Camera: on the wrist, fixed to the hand. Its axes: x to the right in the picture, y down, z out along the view.
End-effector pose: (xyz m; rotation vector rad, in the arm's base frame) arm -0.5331 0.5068 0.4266 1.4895 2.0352 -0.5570
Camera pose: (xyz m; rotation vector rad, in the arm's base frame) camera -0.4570 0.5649 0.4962 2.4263 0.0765 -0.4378
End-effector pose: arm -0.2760 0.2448 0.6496 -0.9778 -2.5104 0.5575
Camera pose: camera -0.1767 0.3074 0.6645 2.4024 1.0069 -1.4780
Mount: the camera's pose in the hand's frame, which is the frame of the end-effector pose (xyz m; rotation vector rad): -0.0207 0.0894 -0.0747 0.4367 -0.3236 1.6031
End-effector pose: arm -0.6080 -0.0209 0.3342 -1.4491 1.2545 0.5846
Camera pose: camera -0.7159 -0.0693 0.3390 0.2803 1.9240 1.3567
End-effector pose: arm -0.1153 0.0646 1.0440 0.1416 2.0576 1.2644
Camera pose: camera -0.1690 0.0465 1.1479 -2.3076 -1.6626 -1.2902
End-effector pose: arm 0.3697 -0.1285 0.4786 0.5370 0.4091 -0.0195
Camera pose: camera 0.3338 -0.0159 0.4723 1.1494 -0.4404 1.3538
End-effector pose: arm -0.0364 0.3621 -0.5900 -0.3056 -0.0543 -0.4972
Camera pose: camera -0.0136 0.4237 -0.6884 0.0659 -0.2020 1.1513
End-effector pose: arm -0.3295 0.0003 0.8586 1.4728 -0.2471 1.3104
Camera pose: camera -0.4454 0.0156 0.8769 -1.4880 1.3702 -1.9503
